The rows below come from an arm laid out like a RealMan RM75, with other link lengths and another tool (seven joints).
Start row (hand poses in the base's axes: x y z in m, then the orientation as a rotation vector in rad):
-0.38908 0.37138 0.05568 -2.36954 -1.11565 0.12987
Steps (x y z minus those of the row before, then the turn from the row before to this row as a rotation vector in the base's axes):
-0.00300 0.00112 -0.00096 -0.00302 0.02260 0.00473
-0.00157 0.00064 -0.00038 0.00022 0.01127 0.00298
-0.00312 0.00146 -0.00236 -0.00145 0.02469 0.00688
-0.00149 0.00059 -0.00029 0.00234 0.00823 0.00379
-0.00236 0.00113 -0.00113 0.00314 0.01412 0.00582
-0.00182 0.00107 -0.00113 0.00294 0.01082 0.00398
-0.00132 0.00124 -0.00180 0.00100 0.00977 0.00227
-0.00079 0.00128 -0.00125 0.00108 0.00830 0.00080
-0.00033 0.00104 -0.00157 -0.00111 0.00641 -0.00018
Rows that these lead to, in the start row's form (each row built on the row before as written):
-0.39208 0.37250 0.05472 -2.36244 -1.11128 0.15971
-0.39365 0.37314 0.05434 -2.35697 -1.10951 0.17374
-0.39677 0.37460 0.05198 -2.34630 -1.10627 0.20563
-0.39826 0.37519 0.05169 -2.33944 -1.10654 0.21507
-0.40062 0.37632 0.05056 -2.32872 -1.10627 0.23148
-0.40244 0.37739 0.04943 -2.32023 -1.10539 0.24350
-0.40376 0.37863 0.04763 -2.31465 -1.10320 0.25482
-0.40455 0.37991 0.04638 -2.31024 -1.09996 0.26384
-0.40488 0.38095 0.04481 -2.30891 -1.09672 0.27167

